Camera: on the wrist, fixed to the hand. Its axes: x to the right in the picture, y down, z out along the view.
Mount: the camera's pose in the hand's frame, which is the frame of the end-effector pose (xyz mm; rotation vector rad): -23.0 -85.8 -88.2 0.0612 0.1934 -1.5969
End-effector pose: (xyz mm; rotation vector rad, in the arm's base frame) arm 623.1 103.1 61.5 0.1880 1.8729 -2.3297
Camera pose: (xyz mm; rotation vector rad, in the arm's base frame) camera 629.7 208.2 129.2 0.7858 -1.0895 1.4186
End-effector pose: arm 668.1 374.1 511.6 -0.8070 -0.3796 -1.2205
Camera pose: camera 566.9 315.7 466.5 -0.1821 -0.9667 -2.7003
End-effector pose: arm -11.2 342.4 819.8 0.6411 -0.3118 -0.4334
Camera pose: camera -20.1 336.4 695.1 0.8932 0.4645 -1.8684
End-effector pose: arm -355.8 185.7 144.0 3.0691 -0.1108 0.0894
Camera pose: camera -377.3 279.0 224.7 2.2212 2.1479 0.2570
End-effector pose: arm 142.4 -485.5 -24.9 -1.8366 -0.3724 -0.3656
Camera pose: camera 79.3 -547.4 63.8 -1.0519 -1.6417 -1.5348
